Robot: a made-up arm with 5 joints.
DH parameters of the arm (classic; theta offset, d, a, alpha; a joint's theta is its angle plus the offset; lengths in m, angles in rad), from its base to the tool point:
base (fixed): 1.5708 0.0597 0 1.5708
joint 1: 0 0.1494 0.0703 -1.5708
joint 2: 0 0.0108 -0.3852 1.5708
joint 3: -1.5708 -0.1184 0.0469 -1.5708
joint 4: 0.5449 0 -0.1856 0
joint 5: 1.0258 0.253 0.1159 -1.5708
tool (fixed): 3.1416 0.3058 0 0
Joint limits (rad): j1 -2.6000..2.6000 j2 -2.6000..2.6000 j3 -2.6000..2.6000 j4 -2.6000..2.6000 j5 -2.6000..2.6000
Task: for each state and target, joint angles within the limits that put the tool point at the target. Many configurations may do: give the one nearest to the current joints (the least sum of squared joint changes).
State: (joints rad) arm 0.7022 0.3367 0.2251 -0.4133 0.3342
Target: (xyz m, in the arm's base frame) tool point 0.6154 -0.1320 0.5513
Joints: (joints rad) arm 0.0626 1.1044 0.7485 -0.0376 0.6622
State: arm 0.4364 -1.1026 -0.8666 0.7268 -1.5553
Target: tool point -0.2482 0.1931 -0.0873
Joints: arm 0.4905 -0.8661 -1.1465 0.5043 -1.8591
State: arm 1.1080 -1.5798 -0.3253 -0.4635 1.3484
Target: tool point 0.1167 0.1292 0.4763
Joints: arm 0.6757 -1.2463 -0.5639 -0.9681 1.0463
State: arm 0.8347 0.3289 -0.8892 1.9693 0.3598
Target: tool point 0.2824 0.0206 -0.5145
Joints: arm 0.8272 -0.3250 -0.7180 2.0639 0.2542
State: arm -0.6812 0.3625 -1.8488 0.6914 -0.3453
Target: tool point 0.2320 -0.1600 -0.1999
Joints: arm -0.5589 0.3916 -1.7671 0.6597 -0.3114
